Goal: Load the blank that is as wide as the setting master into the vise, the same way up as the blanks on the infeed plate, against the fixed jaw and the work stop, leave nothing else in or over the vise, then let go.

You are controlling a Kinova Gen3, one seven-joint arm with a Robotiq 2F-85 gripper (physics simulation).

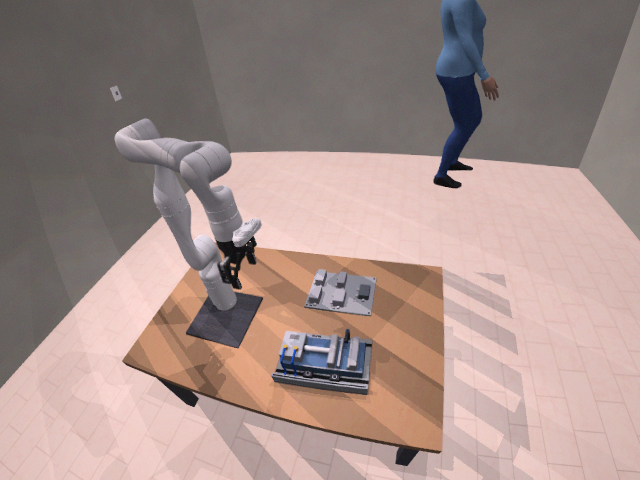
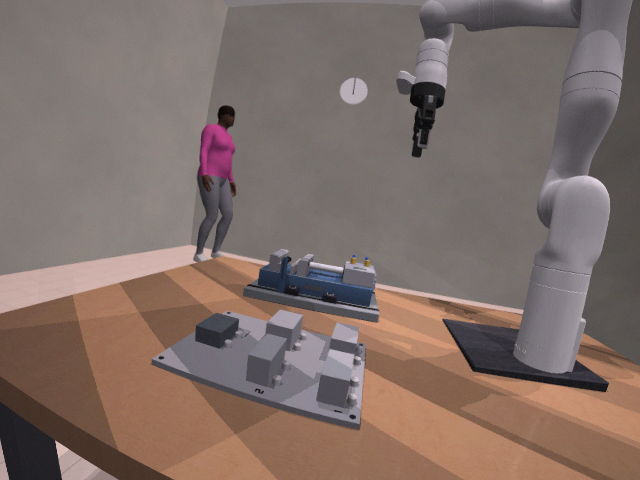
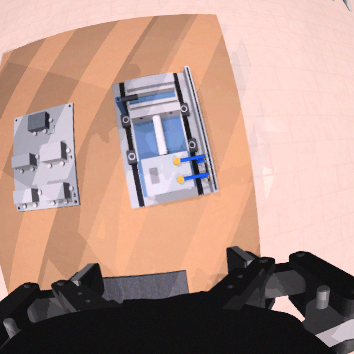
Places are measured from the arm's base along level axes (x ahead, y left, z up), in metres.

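Where they show: gripper, between the fingertips: (image 1: pixel 246 275) (image 2: pixel 418 152) (image 3: pixel 163 270); arm's base, origin of its link: (image 1: pixel 226 301) (image 2: pixel 539 360).
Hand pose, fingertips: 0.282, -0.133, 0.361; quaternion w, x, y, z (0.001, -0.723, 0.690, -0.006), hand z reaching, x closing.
Note:
Each offset is from my fingertips to the top centre of the thing, as dx, dy, dz. "pt": to the spot under its first point.
The grey infeed plate {+0.161, +0.297, -0.366} (image 1: pixel 356 308) (image 2: pixel 190 360) (image 3: pixel 65 115) lies on the table. It carries several light grey blanks, such as one {+0.153, +0.342, -0.330} (image 1: pixel 341 278) {+0.165, +0.252, -0.330} (image 2: pixel 285 324) (image 3: pixel 53 152), and the dark grey setting master {+0.251, +0.303, -0.341} (image 1: pixel 364 290) (image 2: pixel 216 330) (image 3: pixel 38 121) at one end. The blue vise {+0.184, -0.009, -0.275} (image 1: pixel 318 360) (image 2: pixel 309 286) (image 3: pixel 144 137) stands beside the plate, with nothing between its jaws. A dark work stop {+0.248, +0.050, -0.278} (image 1: pixel 348 333) (image 3: pixel 128 99) sits at its jaw end. My gripper (image 1: pixel 242 272) (image 2: pixel 419 148) (image 3: pixel 163 270) is open and empty. It hangs high above the table near the arm's base, away from both.
Two blue hoses with yellow tips {pt +0.097, -0.060, -0.286} (image 1: pixel 290 357) (image 3: pixel 191 159) run over the vise's end block. The arm stands on a dark base mat (image 1: pixel 223 319) (image 2: pixel 490 348). A person in blue (image 1: pixel 461 86) and a person in pink (image 2: pixel 217 181) stand on the floor beyond the table.

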